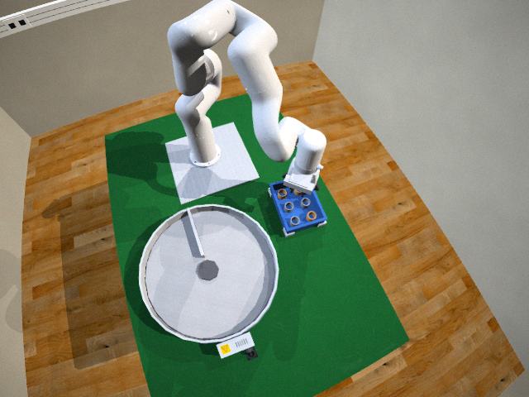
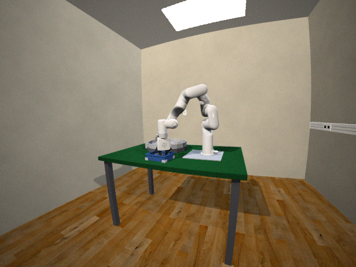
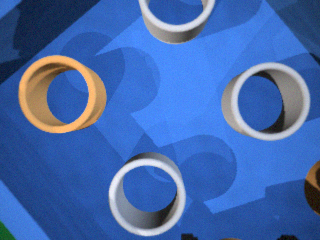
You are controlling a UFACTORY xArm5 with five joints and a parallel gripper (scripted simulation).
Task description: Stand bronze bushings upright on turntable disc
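The blue crate lies 5 cm ahead of my hand, 3 cm to the right of it and 1 cm below it. From my hand the other things lie so: grey turntable disc (39 cm to the right, 16 cm ahead, 2 cm above).
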